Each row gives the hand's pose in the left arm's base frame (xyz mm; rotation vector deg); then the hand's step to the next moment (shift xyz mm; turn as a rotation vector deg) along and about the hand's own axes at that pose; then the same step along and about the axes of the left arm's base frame.
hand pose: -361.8 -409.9 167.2 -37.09 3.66 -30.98
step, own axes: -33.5 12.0 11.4 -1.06 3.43 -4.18
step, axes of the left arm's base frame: -20.8 31.0 -1.6 -0.26 0.48 -5.48
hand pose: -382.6 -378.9 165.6 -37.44 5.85 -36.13
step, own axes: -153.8 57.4 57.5 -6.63 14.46 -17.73
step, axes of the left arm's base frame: -78.8 155.0 -4.4 -2.89 3.22 -23.42
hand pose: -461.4 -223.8 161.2 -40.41 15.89 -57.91
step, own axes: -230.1 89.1 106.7 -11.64 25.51 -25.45
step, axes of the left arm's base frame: -3.8 268.8 -1.9 -2.03 8.02 -36.95
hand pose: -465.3 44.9 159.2 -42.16 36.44 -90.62
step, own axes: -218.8 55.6 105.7 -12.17 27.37 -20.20
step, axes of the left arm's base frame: 133.9 210.2 3.8 3.21 8.34 -35.01
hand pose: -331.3 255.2 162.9 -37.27 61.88 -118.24
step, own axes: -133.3 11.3 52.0 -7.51 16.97 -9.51
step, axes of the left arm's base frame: 123.3 73.4 3.6 4.07 3.67 -20.12
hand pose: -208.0 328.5 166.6 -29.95 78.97 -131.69
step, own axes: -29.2 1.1 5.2 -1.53 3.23 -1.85
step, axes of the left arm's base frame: 27.5 10.9 -1.8 0.84 0.78 -3.86
